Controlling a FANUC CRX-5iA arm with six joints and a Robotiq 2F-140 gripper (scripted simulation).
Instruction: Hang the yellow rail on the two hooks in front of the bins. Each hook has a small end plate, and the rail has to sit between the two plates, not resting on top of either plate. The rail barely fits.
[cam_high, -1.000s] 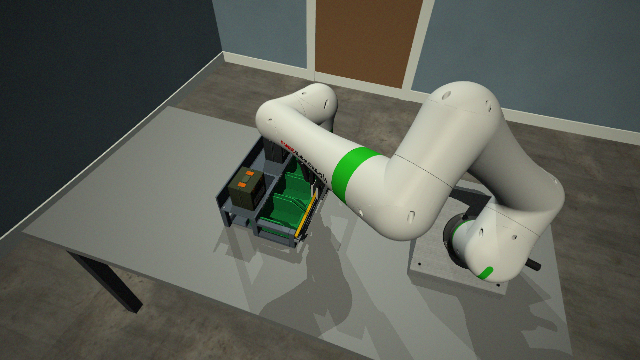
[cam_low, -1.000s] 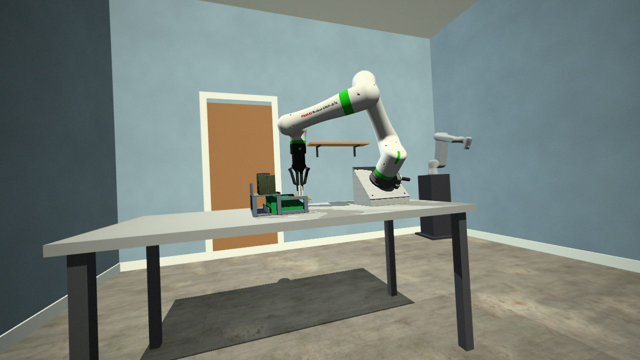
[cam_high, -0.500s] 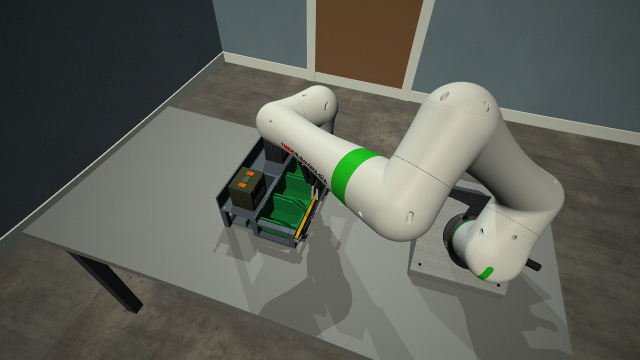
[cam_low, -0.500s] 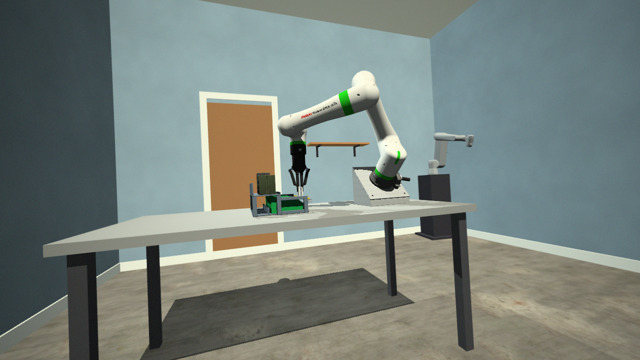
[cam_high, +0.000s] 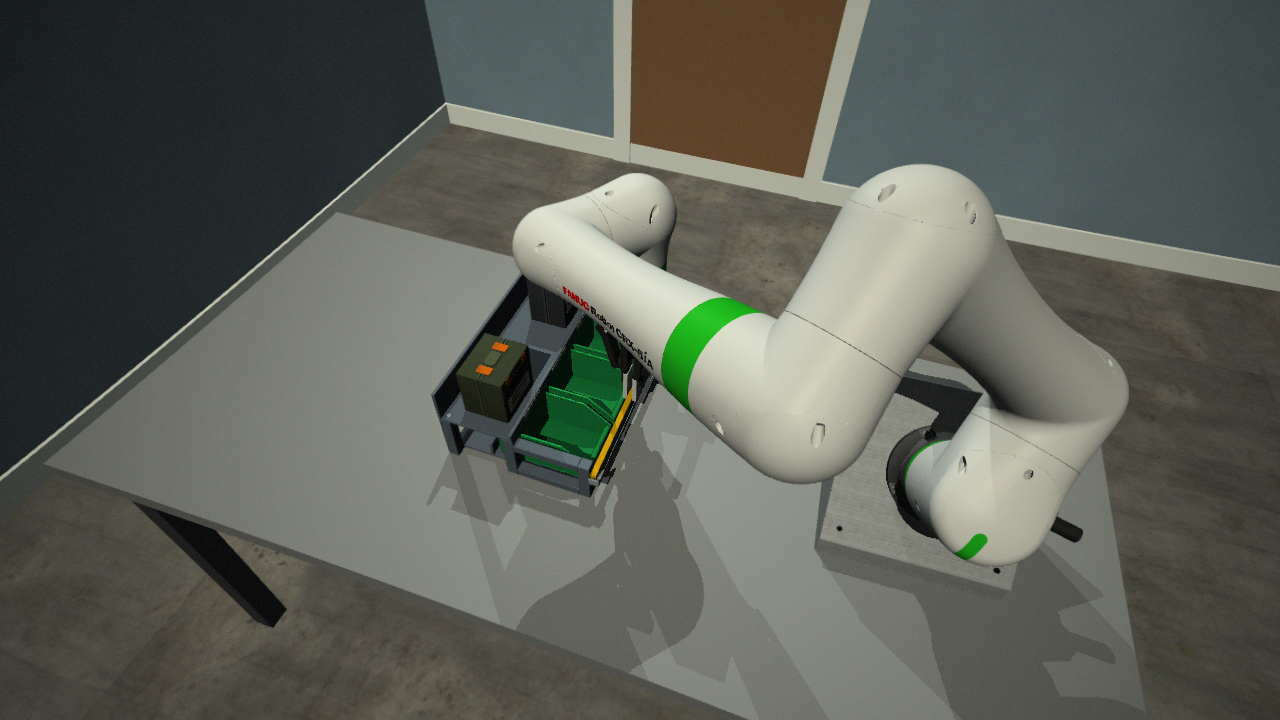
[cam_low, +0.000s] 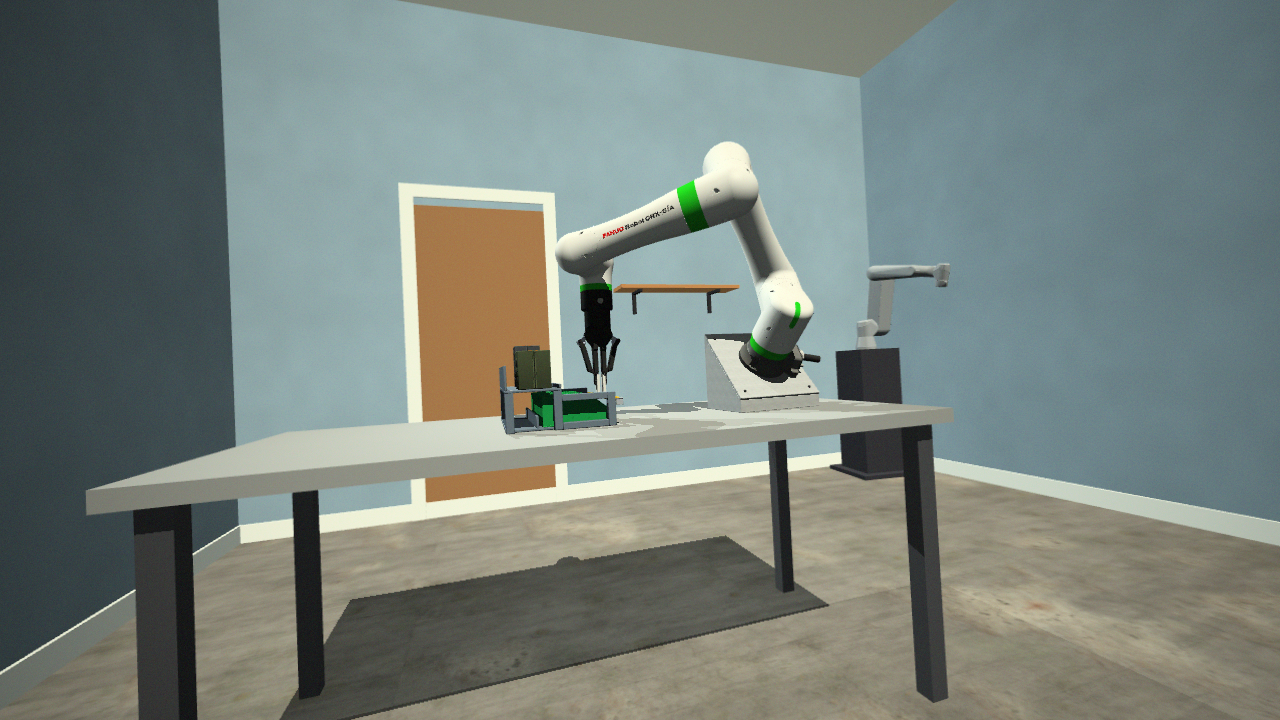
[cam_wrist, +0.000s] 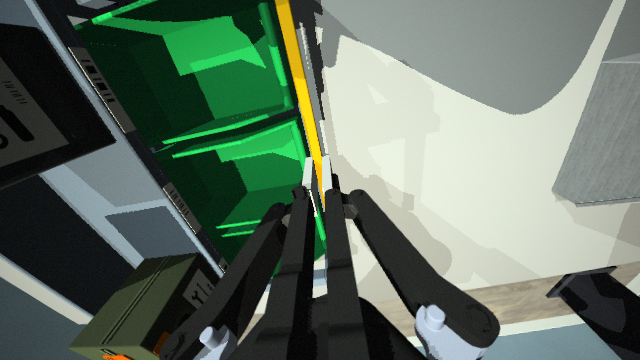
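The yellow rail lies 3 cm below my hand. Also, from my hand: olive toolbox 19 cm ahead, 14 cm to the left, 5 cm above.
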